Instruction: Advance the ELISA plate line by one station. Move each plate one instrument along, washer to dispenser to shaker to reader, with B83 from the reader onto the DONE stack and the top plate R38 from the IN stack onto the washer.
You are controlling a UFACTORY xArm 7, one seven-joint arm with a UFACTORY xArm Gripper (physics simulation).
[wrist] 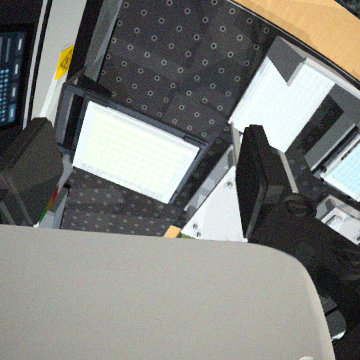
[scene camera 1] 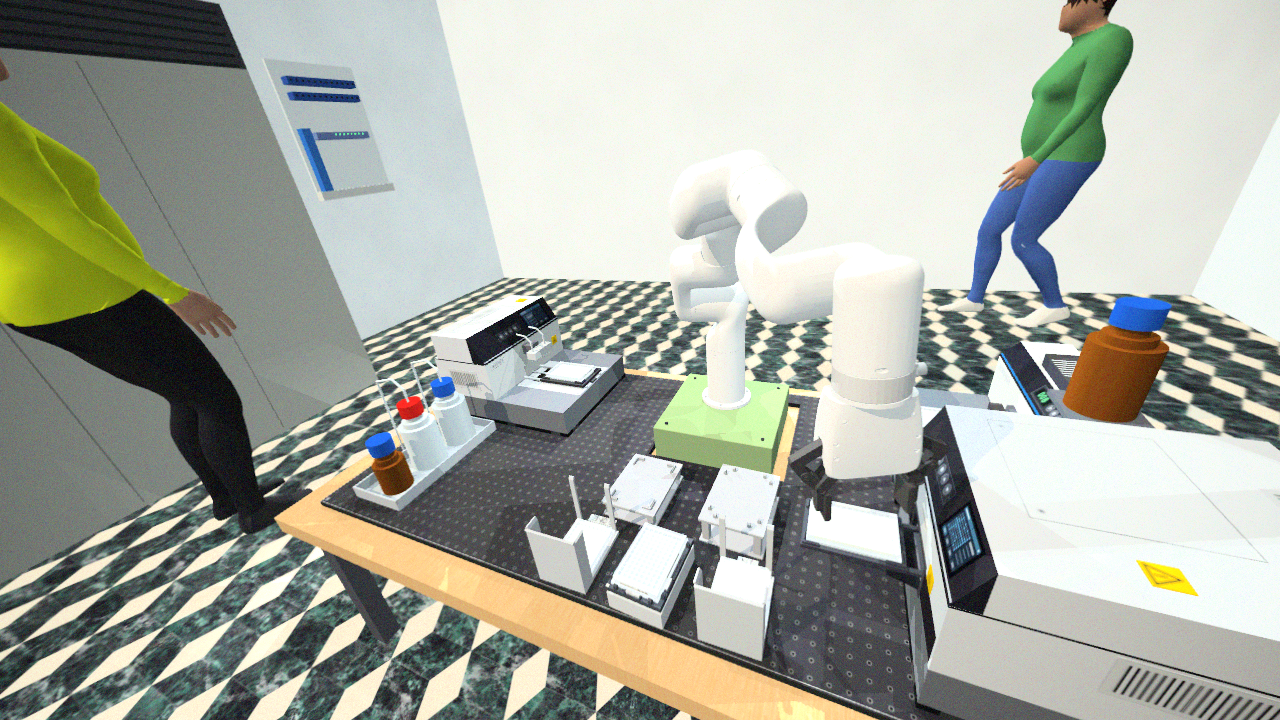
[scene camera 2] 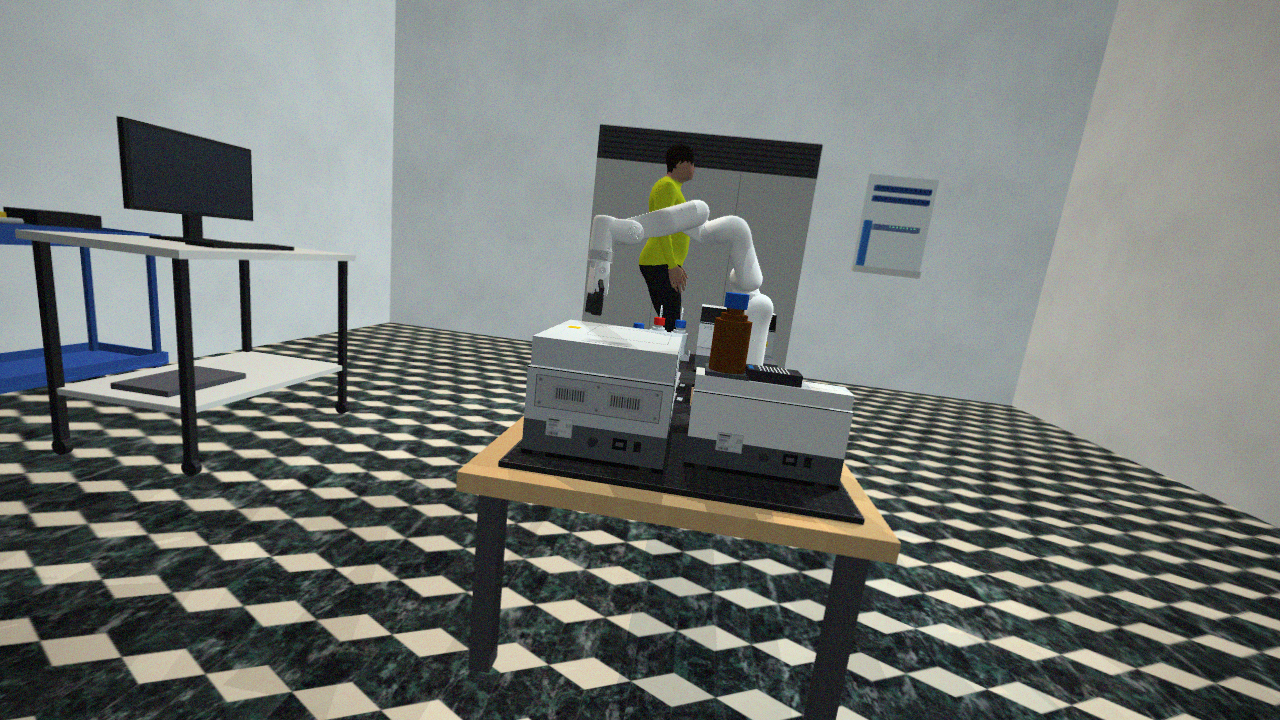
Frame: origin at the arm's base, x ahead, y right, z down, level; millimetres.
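Seen in the pictures: gripper, fingertip midpoint: (wrist: 145, 146) (scene camera 1: 862, 509) (scene camera 2: 592, 313); arm's base, link origin: (scene camera 1: 726, 397).
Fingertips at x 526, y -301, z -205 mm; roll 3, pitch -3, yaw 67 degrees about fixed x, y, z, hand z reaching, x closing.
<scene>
Offsets run from my fingertips to a thing's top centre. "spot": to the spot under its first point.
My gripper (scene camera 1: 863, 501) (scene camera 2: 596, 300) (wrist: 145, 146) is open and empty. It points down over the pale plate @(dy -2, dx -123, dz +148 mm) (scene camera 1: 854, 530) (wrist: 135, 152) on the dark carrier that sticks out of the large white reader @(dy -288, dx -126, dz +10 mm) (scene camera 1: 1100, 510) (scene camera 2: 604, 380). In the wrist view the plate lies between the two spread fingers. The IN stack @(dy +151, dx -12, dz +152 mm) (scene camera 1: 733, 617) holds a white plate @(dy +152, dx -12, dz +245 mm) (wrist: 285, 107). The DONE stack @(dy +452, dx -13, dz +152 mm) (scene camera 1: 559, 555) shows no plate above its walls. A plate @(dy +299, dx -7, dz +211 mm) (scene camera 1: 653, 557) (wrist: 346, 170) sits on the low white unit between the stacks. Another plate @(dy +777, dx -510, dz +173 mm) (scene camera 1: 568, 372) sits on the tubed instrument (scene camera 1: 487, 344) at back left. Plate labels are unreadable.
Two screw-topped white stands (scene camera 1: 644, 488) (scene camera 1: 741, 501) are behind the stacks. The arm stands on a green base (scene camera 1: 720, 429). A bottle tray @(spot: dy +919, dx -41, dz +256 mm) (scene camera 1: 420, 483) is at left. A large amber bottle @(spot: dy -333, dx -367, dz -36 mm) (scene camera 1: 1114, 371) (scene camera 2: 730, 342) stands at back right. The reader's front is close beside my gripper.
</scene>
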